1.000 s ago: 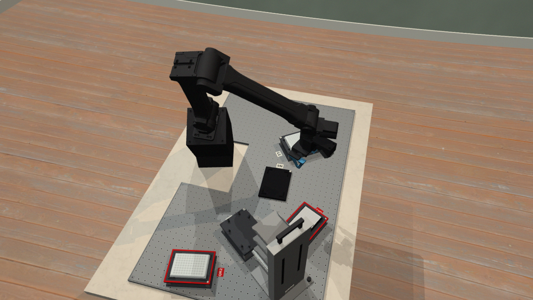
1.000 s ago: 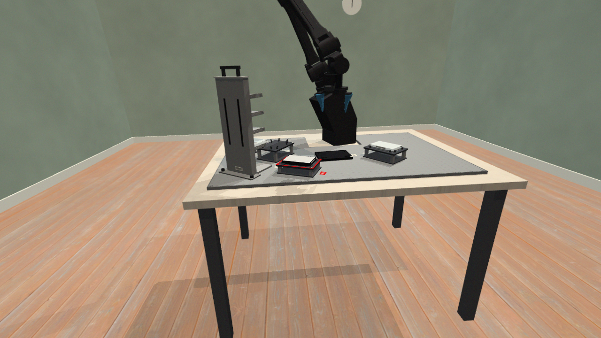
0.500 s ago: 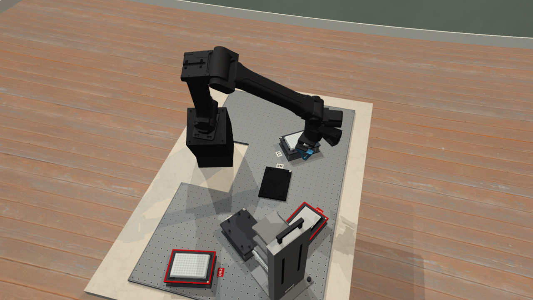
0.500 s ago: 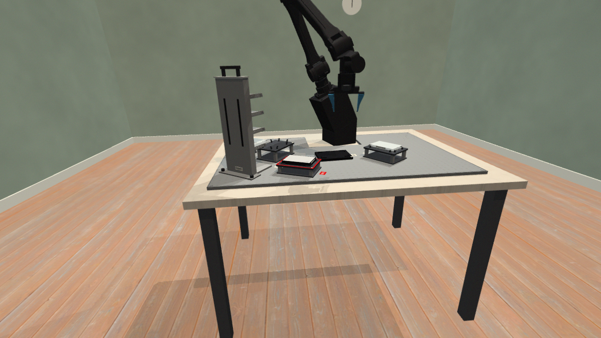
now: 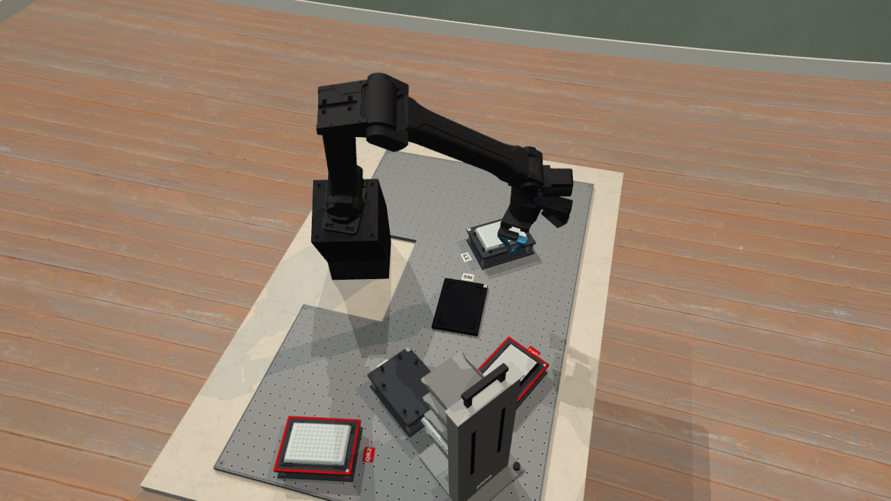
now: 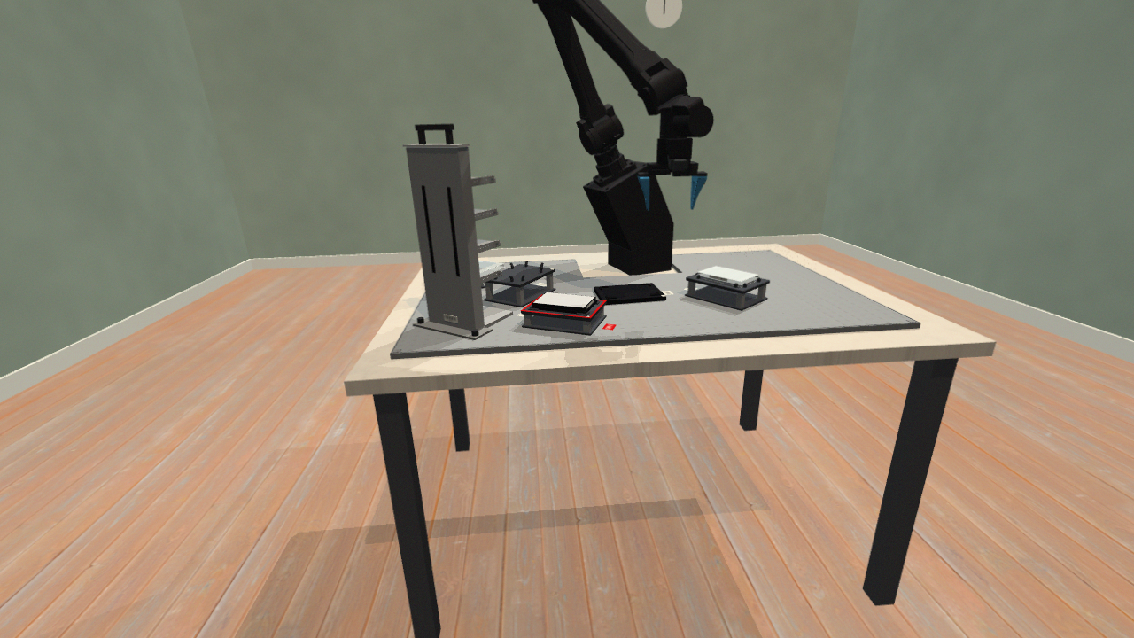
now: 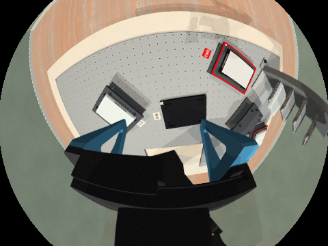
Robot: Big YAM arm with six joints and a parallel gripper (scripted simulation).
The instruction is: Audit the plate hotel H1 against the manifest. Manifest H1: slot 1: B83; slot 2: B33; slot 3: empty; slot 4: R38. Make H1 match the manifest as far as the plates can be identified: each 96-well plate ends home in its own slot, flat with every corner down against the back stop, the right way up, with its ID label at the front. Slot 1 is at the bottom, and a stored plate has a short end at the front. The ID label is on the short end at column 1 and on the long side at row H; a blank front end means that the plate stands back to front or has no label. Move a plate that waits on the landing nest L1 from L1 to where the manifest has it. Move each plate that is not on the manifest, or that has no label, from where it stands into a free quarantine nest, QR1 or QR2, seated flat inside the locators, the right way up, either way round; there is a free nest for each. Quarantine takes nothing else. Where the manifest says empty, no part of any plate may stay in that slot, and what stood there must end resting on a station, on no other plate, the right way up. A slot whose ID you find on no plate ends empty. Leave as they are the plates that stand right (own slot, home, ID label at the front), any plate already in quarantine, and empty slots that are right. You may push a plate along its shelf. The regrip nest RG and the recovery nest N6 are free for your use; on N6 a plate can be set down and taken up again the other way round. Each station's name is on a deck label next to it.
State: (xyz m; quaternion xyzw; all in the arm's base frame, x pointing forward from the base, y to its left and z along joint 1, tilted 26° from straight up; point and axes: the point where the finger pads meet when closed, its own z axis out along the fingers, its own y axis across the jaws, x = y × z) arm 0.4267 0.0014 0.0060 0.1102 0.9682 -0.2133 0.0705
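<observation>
Now: hand 50 mm past the landing nest L1, 180 mm to the right of it and 200 mm above it. The rest, counted from my hand: red-edged quarantine nest QR1: 10 mm ahead, 250 mm to the right, 210 mm below; H1 deck label: 60 mm behind, 330 mm to the right, 250 mm below; black recovery nest N6: 130 mm behind, 50 mm to the right, 240 mm below.
</observation>
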